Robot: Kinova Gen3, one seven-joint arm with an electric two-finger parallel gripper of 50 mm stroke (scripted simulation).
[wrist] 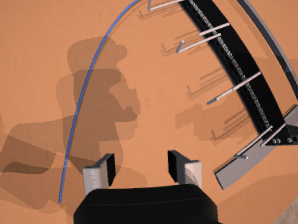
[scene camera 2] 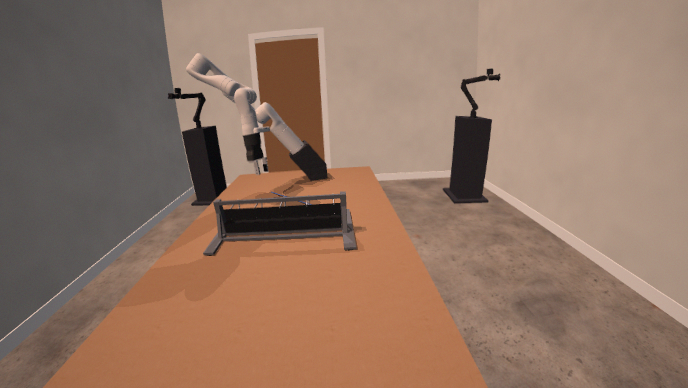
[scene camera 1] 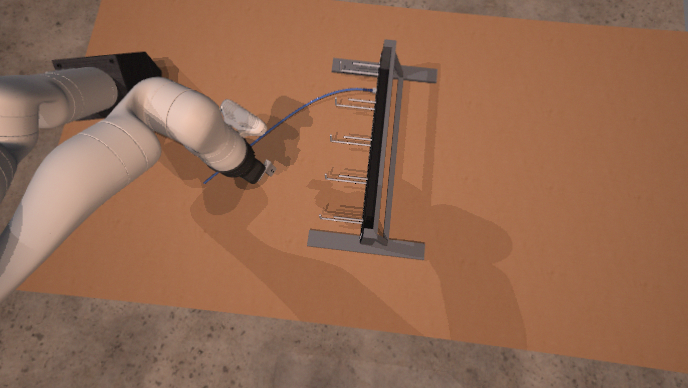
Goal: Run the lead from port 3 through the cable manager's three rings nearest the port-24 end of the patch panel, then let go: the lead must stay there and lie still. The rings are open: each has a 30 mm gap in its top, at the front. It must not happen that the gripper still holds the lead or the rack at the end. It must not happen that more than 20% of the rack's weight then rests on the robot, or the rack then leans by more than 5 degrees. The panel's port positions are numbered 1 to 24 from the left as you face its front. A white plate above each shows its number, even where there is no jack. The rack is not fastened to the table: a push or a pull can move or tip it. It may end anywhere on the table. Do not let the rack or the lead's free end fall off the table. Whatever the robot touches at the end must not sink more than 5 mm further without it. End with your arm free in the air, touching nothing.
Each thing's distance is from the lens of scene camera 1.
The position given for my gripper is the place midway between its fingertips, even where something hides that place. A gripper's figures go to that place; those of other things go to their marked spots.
my gripper (scene camera 1: 261,165): 88 cm
rack (scene camera 1: 369,241): 91 cm
